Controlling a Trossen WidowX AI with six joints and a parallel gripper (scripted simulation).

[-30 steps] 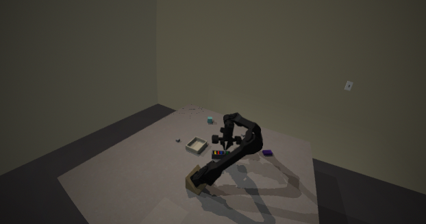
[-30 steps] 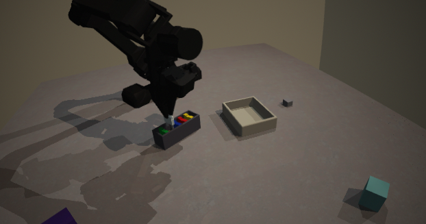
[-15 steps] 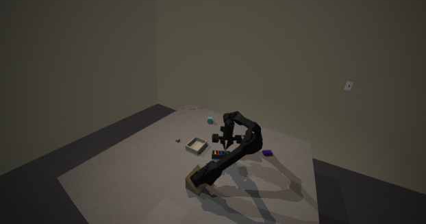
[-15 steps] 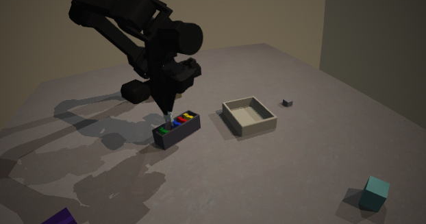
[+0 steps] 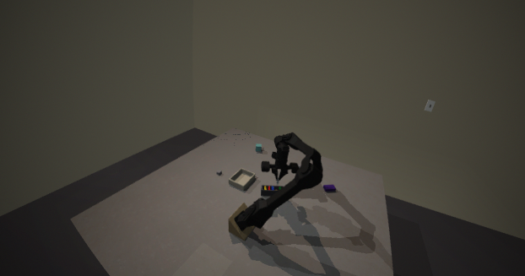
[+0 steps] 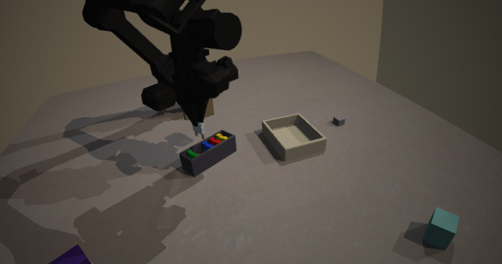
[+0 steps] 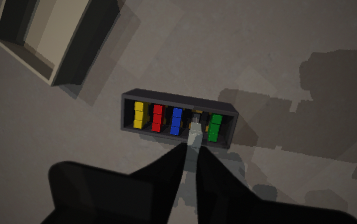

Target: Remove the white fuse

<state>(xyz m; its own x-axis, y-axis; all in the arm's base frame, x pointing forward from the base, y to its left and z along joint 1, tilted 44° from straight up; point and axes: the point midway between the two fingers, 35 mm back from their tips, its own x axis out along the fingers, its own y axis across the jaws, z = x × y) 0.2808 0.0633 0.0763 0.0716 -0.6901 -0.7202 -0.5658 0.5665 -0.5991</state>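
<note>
Now: gripper tip 210 mm to the right of the beige tray, 90 mm above it and 30 mm past it. The rest, counted from my gripper tip: purple flat piece 250 mm to the right, 230 mm ahead, 90 mm below; teal cube 330 mm to the left, 320 mm ahead, 80 mm below; white fuse 10 mm below.
</note>
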